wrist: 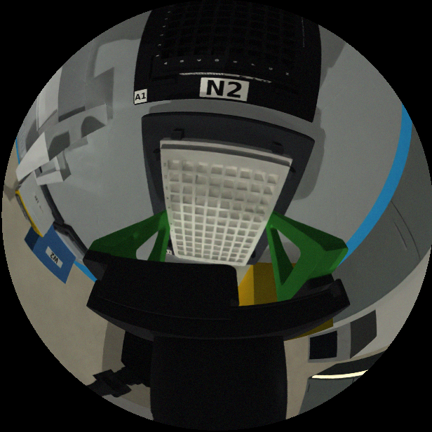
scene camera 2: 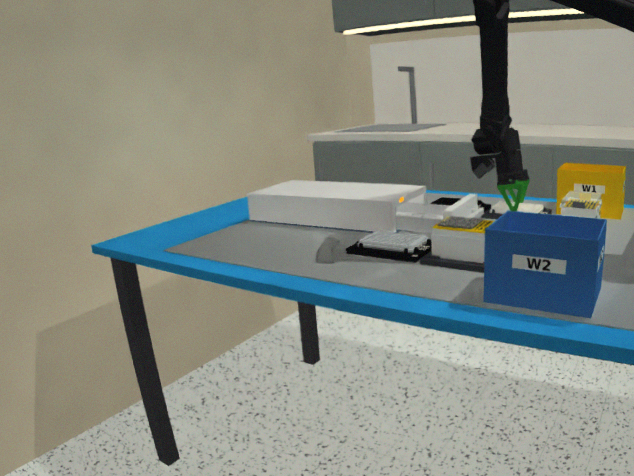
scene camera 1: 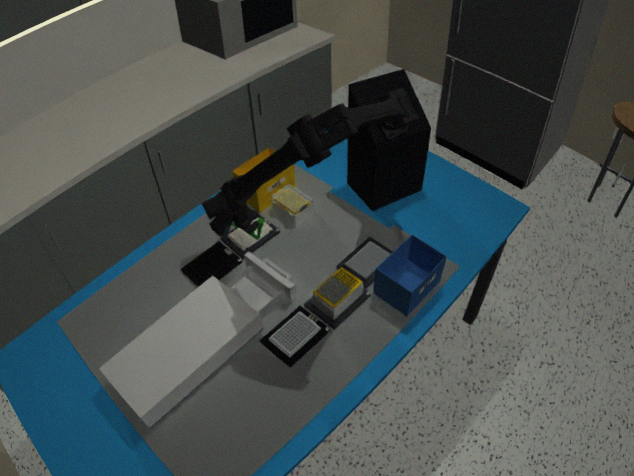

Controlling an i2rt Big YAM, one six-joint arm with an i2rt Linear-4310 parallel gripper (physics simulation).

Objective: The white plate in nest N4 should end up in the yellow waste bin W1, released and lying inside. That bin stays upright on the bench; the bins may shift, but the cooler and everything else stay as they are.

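Frame: origin at the arm's base, x back, y right, z up, level; metres.
Seen in the pictures: gripper, fingertip midpoint: (scene camera 2: 516, 209) (scene camera 1: 249, 233).
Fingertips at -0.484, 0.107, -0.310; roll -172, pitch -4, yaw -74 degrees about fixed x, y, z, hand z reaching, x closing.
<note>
Offsets run from my fingertips to a thing's top centre, as dx, dy, dz. "*": to the spot under its first point.
The white plate @[+0.002, -0.001, +0.010] (scene camera 1: 239, 237) (scene camera 2: 532, 207) (wrist: 220, 200) with a grid of wells lies flat in a dark nest @[* +0.061, -0.048, -0.004] (scene camera 1: 272, 234) (wrist: 232, 126); the nest's own label is mostly hidden. My gripper (scene camera 1: 248, 230) (scene camera 2: 513, 207) (wrist: 217, 215) points down at this plate. Its two green fingers meet the plate's long sides, one on each side, and it is shut on the plate. The yellow bin W1 @[+0.159, +0.154, +0.104] (scene camera 1: 287, 175) (scene camera 2: 615, 189) (wrist: 262, 285) stands upright behind the nest, partly hidden by the arm in scene camera 1.
A clear box with a yellow top @[* +0.173, +0.000, +0.053] (scene camera 1: 291, 199) (scene camera 2: 581, 203) stands by W1. Black nest N2 @[* -0.172, -0.039, +0.006] (scene camera 1: 209, 263) (wrist: 225, 40) lies beside the plate's nest. A white unit (scene camera 1: 179, 348) (scene camera 2: 327, 204) has its drawer open. Blue bin W2 @[+0.278, -0.470, +0.104] (scene camera 1: 391, 292) (scene camera 2: 537, 289) and another plate @[-0.094, -0.409, +0.010] (scene camera 1: 297, 333) (scene camera 2: 394, 240) are farther off.
</note>
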